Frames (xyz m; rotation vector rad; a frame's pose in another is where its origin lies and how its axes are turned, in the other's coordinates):
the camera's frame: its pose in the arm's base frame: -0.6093 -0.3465 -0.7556 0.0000 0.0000 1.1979
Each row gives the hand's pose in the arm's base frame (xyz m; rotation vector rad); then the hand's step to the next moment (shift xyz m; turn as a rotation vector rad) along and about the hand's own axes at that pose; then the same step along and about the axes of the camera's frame.
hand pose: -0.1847 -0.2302 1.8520 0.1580 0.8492 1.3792
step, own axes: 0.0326 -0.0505 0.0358 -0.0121 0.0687 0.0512
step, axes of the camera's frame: 0.0507 -0.0449 -0.0175 0.0140 0.0299 0.0800
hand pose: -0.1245 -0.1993 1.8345 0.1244 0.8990 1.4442
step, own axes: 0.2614 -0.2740 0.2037 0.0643 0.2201 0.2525
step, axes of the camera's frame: 0.3622 -0.1858 -0.1385 0.1796 0.1065 0.2697
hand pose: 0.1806 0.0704 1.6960 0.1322 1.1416 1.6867
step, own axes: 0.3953 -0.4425 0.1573 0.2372 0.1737 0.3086
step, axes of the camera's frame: 0.4588 -0.0532 -0.4043 0.3339 0.1811 0.1933
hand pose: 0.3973 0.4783 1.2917 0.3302 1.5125 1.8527
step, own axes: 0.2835 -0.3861 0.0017 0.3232 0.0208 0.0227
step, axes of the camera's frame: 0.1748 0.1353 -0.4250 0.1314 0.2927 -0.0496
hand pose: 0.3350 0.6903 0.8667 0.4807 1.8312 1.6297
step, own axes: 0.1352 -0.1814 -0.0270 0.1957 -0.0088 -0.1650
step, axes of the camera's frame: 0.0007 0.0992 -0.2051 -0.0902 0.2355 -0.0449
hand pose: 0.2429 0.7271 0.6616 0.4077 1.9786 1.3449
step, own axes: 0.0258 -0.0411 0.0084 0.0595 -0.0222 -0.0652
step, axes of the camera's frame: 0.0014 0.0084 -0.0485 -0.0474 0.0725 -0.0280
